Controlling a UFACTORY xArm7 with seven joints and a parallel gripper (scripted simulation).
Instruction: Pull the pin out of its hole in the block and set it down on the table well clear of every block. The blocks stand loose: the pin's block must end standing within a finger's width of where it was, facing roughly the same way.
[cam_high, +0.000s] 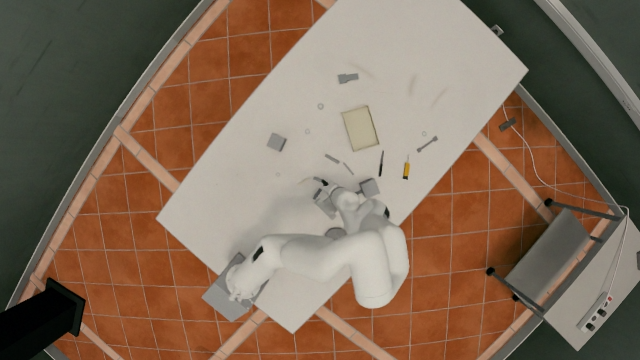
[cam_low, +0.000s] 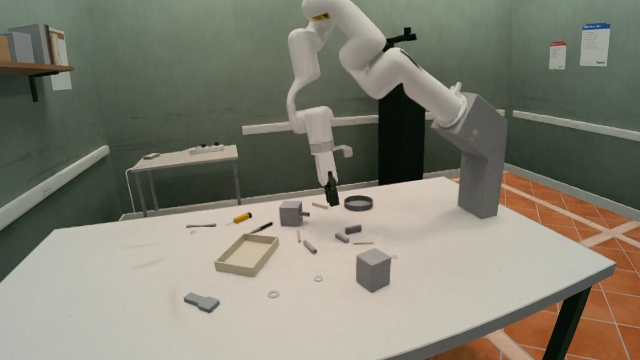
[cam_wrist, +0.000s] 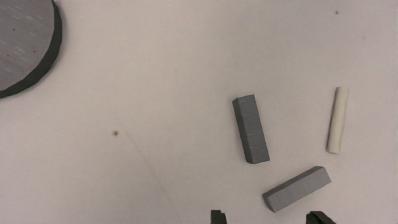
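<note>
My hand is 50 mm short of the short grey pin, 130 mm to the left of it and 80 mm above it. Round my hand: round dish (210 mm behind, 120 mm to the right, 110 mm below); cream tray (300 mm ahead, 10 mm to the right, 110 mm below); small pale peg (80 mm behind, 210 mm to the right, 110 mm below).
</note>
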